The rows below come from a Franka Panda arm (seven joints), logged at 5 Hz.
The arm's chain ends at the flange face. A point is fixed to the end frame.
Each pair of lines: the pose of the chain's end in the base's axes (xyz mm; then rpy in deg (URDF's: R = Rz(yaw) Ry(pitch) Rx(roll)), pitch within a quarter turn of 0, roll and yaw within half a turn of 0), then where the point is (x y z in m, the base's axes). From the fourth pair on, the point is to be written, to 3 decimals.
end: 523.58 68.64 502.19 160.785 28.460 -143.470
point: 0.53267 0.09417 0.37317
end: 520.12 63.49 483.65 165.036 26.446 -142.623
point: 0.53111 0.07925 0.35323
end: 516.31 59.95 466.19 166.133 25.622 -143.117
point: 0.52740 0.07260 0.33544
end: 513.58 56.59 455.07 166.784 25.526 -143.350
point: 0.525 0.068 0.324
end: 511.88 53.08 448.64 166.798 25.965 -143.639
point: 0.525 0.065 0.318
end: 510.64 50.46 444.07 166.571 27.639 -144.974
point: 0.526 0.065 0.314
